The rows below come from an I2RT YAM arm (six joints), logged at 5 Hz.
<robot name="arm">
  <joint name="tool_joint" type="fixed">
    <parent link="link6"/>
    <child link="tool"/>
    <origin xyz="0 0 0" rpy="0 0 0"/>
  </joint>
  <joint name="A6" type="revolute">
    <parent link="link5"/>
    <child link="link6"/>
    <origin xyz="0 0.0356 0.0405" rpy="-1.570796 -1.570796 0"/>
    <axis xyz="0 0 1"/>
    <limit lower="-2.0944" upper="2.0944"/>
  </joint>
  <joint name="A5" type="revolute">
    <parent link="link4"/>
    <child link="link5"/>
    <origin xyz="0.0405 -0.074 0.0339" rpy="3.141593 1.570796 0"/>
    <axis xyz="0 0 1"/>
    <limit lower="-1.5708" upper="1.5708"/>
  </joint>
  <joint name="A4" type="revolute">
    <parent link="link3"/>
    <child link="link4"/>
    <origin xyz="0.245 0.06 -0.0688" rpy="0 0 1.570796"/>
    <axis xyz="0 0 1"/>
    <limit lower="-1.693" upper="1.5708"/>
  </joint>
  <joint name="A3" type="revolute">
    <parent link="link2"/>
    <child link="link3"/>
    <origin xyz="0 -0.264 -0.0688" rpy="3.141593 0 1.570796"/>
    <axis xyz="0 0 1"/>
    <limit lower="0" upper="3.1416"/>
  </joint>
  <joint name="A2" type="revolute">
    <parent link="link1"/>
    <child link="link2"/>
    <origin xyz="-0.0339 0.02 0.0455" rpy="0 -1.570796 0"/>
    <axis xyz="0 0 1"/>
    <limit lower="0" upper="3.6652"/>
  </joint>
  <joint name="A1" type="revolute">
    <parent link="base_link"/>
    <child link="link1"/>
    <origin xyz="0 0 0.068" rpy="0 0 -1.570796"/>
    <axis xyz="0 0 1"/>
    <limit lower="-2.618" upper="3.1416"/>
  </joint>
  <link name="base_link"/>
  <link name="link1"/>
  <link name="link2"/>
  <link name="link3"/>
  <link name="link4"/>
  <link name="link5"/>
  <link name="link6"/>
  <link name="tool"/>
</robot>
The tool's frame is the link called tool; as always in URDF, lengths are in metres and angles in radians.
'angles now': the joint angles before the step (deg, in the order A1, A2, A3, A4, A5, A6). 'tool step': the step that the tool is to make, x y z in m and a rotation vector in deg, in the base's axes. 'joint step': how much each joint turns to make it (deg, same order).
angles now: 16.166, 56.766, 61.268, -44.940, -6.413, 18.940
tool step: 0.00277, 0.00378, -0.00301, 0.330, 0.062, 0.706
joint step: 0.784, 0.582, -0.509, 1.160, -0.157, 0.307
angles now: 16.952, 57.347, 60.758, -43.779, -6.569, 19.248
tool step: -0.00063, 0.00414, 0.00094, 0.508, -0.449, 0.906
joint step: 1.168, -0.008, 0.000, 0.623, -0.024, 0.439
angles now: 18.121, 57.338, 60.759, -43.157, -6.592, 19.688
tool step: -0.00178, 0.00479, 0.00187, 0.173, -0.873, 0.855
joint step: 1.552, -0.216, 0.040, 0.665, 0.615, 0.351
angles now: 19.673, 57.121, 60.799, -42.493, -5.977, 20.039
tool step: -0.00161, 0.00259, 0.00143, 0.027, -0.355, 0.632
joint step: 0.892, -0.151, 0.157, 0.043, 0.263, 0.087
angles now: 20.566, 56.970, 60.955, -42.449, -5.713, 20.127
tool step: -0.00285, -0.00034, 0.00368, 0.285, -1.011, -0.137
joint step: 0.262, -0.715, 0.219, 0.129, 0.371, 0.175
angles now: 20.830, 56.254, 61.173, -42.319, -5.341, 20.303
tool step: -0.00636, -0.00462, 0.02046, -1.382, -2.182, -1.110
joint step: -0.260, -0.479, 4.269, -3.284, 1.914, -1.151
